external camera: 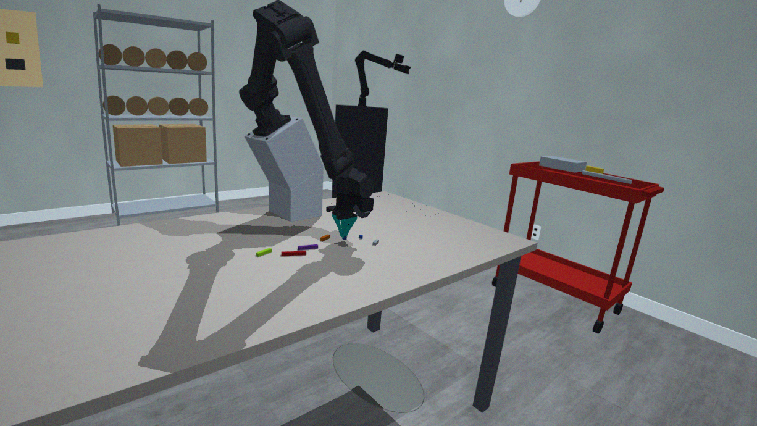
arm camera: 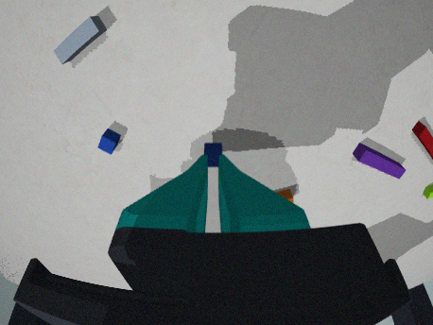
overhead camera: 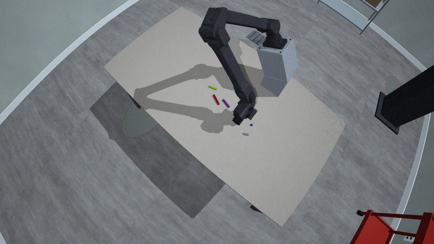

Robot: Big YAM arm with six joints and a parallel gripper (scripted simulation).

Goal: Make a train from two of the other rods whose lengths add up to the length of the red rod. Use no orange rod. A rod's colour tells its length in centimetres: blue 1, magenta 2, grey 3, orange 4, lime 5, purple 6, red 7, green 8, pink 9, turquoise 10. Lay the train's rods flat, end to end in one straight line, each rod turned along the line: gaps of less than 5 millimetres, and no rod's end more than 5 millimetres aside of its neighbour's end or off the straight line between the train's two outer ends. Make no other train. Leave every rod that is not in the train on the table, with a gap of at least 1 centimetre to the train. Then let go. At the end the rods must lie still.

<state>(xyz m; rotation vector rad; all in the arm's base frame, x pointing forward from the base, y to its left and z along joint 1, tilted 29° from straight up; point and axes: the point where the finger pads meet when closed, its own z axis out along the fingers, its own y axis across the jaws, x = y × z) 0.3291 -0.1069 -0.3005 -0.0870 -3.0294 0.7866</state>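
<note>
Now: hand 190 mm to the left of the red rod and 20 mm above it. Also, from my hand: grey rod 80 mm ahead, 70 mm to the left, 20 mm below; then orange rod 50 mm behind, 40 mm to the right, 20 mm below; then purple rod 130 mm to the right, 20 mm below, 10 mm behind.
</note>
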